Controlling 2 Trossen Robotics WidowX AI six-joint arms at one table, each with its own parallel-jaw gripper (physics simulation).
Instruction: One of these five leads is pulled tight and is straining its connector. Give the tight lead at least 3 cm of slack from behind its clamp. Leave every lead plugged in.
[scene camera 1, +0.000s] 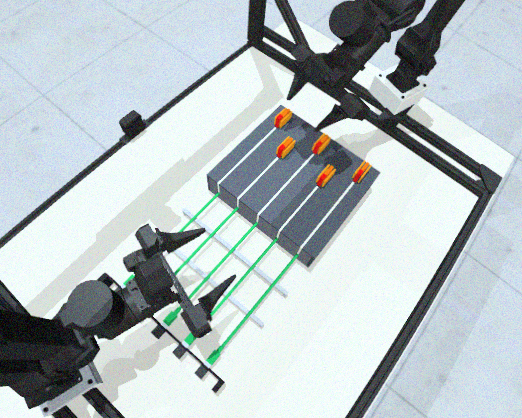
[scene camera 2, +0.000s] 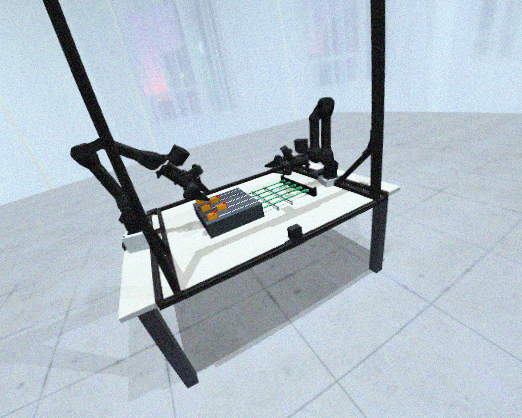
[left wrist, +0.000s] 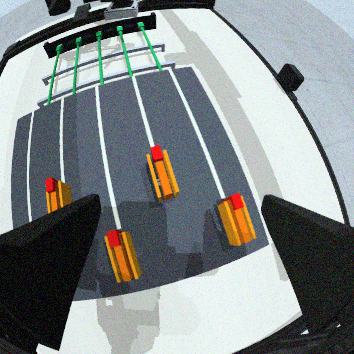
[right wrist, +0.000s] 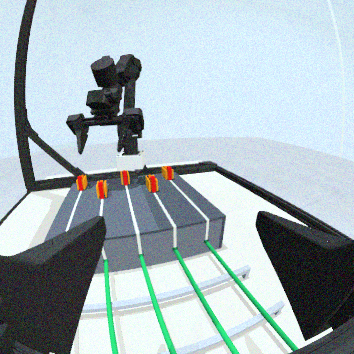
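Pixels of known places: left gripper, fingertip midpoint: (scene camera 1: 301, 115) (scene camera 2: 209, 196) (left wrist: 184, 203) (right wrist: 97, 152); right gripper, fingertip midpoint: (scene camera 1: 220, 251) (scene camera 2: 266, 168) (left wrist: 73, 5) (right wrist: 182, 222); left arm's base, origin of the base link: (scene camera 1: 402, 80) (scene camera 2: 136, 229) (right wrist: 130, 153); right arm's base, origin of the base link: (scene camera 1: 58, 373) (scene camera 2: 330, 176) (left wrist: 122, 4).
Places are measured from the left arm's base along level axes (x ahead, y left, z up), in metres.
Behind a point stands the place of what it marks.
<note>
Five leads show white across a dark grey block (scene camera 1: 240, 180) {z -0.010, x 0.499, y 0.024 m} (left wrist: 172, 120) {z -0.010, x 0.447, y 0.002 m}, then green (scene camera 1: 270, 287) {z -0.050, x 0.565, y 0.233 m} (left wrist: 101, 60) {z -0.049, x 0.628, y 0.140 m} down to green plugs at a black rail (scene camera 1: 218, 384) {z -0.032, x 0.737, y 0.323 m} (left wrist: 151, 21) {z -0.052, x 0.808, y 0.053 m}. Orange clamps with red ends stand on the block, such as the rightmost clamp (scene camera 1: 361, 172) {z 0.020, x 0.289, y 0.152 m} and the topmost clamp (scene camera 1: 283, 118) {z 0.006, x 0.338, y -0.051 m} (left wrist: 237, 220) {z 0.013, x 0.335, y -0.052 m}. I cannot tell which lead is tight. My left gripper (scene camera 1: 304, 112) {z 0.070, x 0.340, y -0.001 m} (left wrist: 184, 203) {z 0.070, x 0.340, y -0.001 m} is open and empty above the block's clamp end; its finger hides one clamp in the left wrist view. My right gripper (scene camera 1: 219, 253) {z 0.080, x 0.627, y 0.158 m} (right wrist: 182, 222) {z 0.080, x 0.627, y 0.158 m} is open and empty above the green leads.
Two pale bars (scene camera 1: 250, 264) {z -0.056, x 0.571, y 0.173 m} (right wrist: 175, 292) {z -0.055, x 0.576, y 0.156 m} run across the green leads between block and rail. A black frame edges the white table, with a small black box (scene camera 1: 131, 124) {z -0.029, x 0.622, y -0.238 m} (left wrist: 290, 77) {z -0.038, x 0.606, y -0.242 m} on one side. The right arm covers part of the leads and rail in scene camera 1.
</note>
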